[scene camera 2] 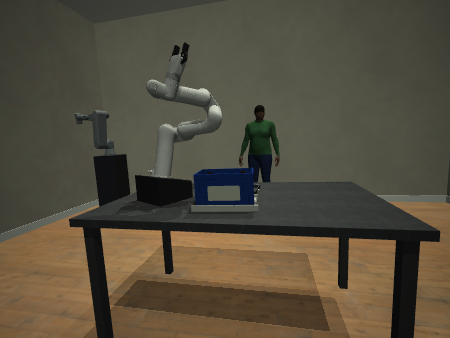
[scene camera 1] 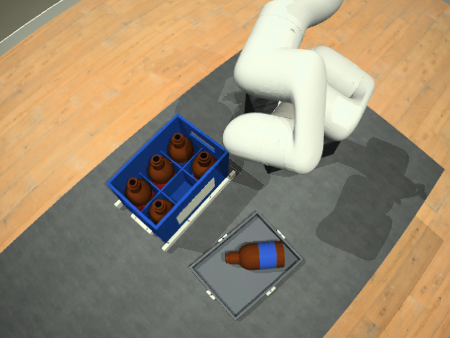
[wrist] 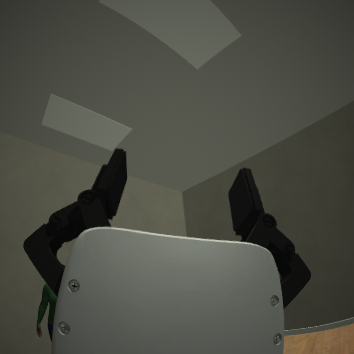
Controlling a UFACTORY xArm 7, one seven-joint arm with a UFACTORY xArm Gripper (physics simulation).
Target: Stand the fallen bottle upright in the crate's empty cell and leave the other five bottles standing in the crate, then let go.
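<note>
The fallen brown bottle with a blue label lies on its side in the grey tray, its neck to the left in scene camera 1. The blue crate stands apart from the tray; brown bottles stand upright in its cells. The empty cell is the middle one of the row on the tray's side. My gripper is open and empty, pointing up high above the table, far from the bottle and crate. It does not show in scene camera 1.
A white rail runs along the crate's base. The black arm base stands beside the crate on the dark table. A second small arm and a person in green are beyond the table.
</note>
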